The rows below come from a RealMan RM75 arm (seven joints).
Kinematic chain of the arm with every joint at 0, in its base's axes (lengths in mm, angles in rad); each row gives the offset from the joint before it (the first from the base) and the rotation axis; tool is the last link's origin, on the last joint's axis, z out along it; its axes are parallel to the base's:
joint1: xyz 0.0 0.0 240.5 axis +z
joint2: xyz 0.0 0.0 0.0 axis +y
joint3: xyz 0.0 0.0 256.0 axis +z
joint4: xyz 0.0 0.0 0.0 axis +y
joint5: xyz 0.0 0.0 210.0 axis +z
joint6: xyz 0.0 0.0 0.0 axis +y
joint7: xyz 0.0 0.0 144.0 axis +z
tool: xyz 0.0 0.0 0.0
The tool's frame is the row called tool.
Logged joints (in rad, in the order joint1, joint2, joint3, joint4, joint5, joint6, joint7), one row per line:
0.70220 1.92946 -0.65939 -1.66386 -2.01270 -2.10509 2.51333
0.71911 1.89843 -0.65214 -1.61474 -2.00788 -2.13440 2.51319
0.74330 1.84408 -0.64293 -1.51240 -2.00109 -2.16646 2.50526
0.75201 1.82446 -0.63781 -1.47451 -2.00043 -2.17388 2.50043
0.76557 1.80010 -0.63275 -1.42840 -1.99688 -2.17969 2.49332
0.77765 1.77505 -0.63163 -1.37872 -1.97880 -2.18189 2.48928
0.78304 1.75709 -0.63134 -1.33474 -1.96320 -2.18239 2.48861
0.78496 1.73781 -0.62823 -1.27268 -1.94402 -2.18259 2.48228
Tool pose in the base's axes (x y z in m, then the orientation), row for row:
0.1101 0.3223 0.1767 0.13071 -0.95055 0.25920 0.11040
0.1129 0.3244 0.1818 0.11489 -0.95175 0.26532 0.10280
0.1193 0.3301 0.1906 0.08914 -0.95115 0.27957 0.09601
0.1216 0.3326 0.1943 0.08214 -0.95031 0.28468 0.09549
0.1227 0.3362 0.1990 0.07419 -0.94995 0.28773 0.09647
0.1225 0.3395 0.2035 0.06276 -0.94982 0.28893 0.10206
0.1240 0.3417 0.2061 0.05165 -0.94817 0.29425 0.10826
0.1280 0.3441 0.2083 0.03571 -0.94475 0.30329 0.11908
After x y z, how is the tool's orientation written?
As a quaternion, w x y z.
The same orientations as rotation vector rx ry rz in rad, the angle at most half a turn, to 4 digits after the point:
-2.7607 0.7528 0.3206
-2.7893 0.7776 0.3013
-2.8296 0.8317 0.2856
-2.8388 0.8504 0.2853
-2.8511 0.8636 0.2895
-2.8703 0.8731 0.3084
-2.8846 0.8952 0.3294
-2.9024 0.9317 0.3658

